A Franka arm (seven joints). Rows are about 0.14 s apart.
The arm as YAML. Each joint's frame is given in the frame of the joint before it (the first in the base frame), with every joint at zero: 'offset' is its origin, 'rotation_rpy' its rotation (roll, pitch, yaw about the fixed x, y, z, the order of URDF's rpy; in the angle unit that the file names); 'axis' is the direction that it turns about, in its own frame. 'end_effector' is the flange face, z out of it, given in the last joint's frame.
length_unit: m
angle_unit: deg
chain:
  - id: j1
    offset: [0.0, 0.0, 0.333]
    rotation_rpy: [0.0, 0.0, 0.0]
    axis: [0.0, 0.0, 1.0]
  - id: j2
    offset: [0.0, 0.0, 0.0]
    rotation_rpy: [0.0, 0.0, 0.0]
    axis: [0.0, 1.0, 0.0]
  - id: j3
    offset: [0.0, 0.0, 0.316]
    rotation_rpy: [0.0, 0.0, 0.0]
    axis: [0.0, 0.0, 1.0]
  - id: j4
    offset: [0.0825, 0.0, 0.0]
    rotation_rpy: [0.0, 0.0, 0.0]
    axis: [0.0, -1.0, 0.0]
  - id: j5
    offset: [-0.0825, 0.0, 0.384]
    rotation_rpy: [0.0, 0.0, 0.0]
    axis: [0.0, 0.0, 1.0]
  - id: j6
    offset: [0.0, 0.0, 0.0]
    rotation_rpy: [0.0, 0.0, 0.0]
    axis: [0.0, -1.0, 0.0]
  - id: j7
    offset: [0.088, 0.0, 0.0]
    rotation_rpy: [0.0, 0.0, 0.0]
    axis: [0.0, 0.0, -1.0]
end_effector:
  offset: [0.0, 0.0, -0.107]
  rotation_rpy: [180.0, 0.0, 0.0]
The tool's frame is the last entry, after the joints.
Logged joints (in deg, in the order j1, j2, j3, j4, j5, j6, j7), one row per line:
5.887 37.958 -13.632 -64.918 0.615 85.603 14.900
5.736 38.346 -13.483 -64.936 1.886 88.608 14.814
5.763 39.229 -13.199 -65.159 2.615 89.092 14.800
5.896 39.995 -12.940 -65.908 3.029 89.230 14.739
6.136 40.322 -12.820 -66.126 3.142 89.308 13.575
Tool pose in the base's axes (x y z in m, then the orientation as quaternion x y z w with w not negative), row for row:
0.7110 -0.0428 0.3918 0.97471 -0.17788 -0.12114 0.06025
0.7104 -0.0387 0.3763 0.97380 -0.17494 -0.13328 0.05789
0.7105 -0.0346 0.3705 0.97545 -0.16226 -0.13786 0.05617
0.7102 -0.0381 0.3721 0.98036 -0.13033 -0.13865 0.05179
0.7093 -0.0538 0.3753 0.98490 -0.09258 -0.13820 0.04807
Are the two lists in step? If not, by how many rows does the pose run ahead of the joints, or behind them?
The pose runs 2 rows ahead of the joints: the pose in row i belongs to the joints in row i + 2.
